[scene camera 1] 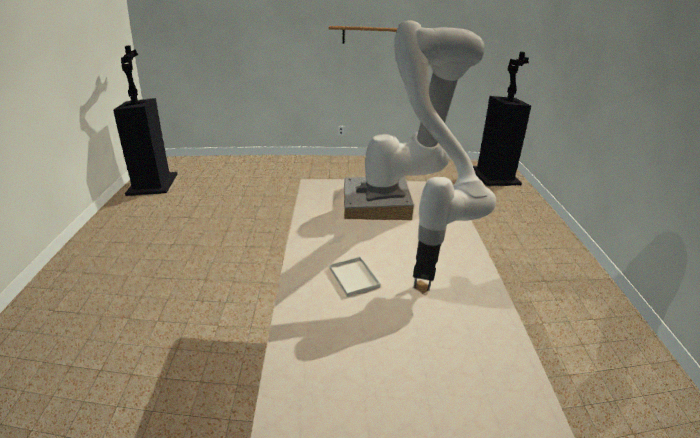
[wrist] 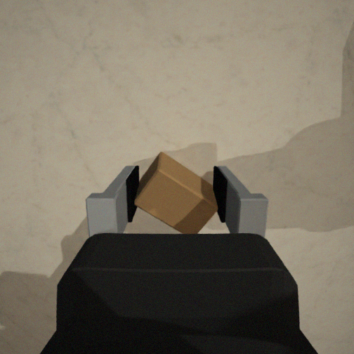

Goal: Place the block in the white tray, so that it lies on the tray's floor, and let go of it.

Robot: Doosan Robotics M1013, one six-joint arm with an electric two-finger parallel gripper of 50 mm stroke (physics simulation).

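Frame: origin at the arm's base, x back, y left, z down, level; millimetres.
Where they show: gripper, between the fingertips: (scene camera 1: 421, 288); arm's base, origin of its link: (scene camera 1: 382, 190).
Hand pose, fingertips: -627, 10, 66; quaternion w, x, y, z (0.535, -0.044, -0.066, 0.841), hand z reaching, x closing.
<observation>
Things, the pixels of their top centre, and the offset from my fingertips, as dx, dy, dz. Level surfaces: height alone.
- orange-brown block, centre of its top: (scene camera 1: 422, 283) -2, -1, -24
- white tray, centre of its top: (scene camera 1: 354, 273) +96, -229, -14
- pale mat, height of its surface: dz +6
An orange-brown block (scene camera 1: 422, 285) (wrist: 175, 195) is between the fingers of my gripper (scene camera 1: 422, 284) (wrist: 175, 183), down at the pale mat. My gripper is shut on the block. In the wrist view the block is turned askew between the dark pads, with its corners toward them, and its near end is partly hidden by the gripper body. The white tray (scene camera 1: 354, 276), with a grey rim, lies on the mat to the left of my gripper in the scene view. The tray does not show in the wrist view.
The pale mat (scene camera 1: 412, 382) runs under the tray and the arm's base block (scene camera 1: 378, 212). Two black pedestals (scene camera 1: 141, 149) (scene camera 1: 505, 139) with small black arms stand at the back left and back right. An orange bar (scene camera 1: 361, 28) shows high at the back.
</observation>
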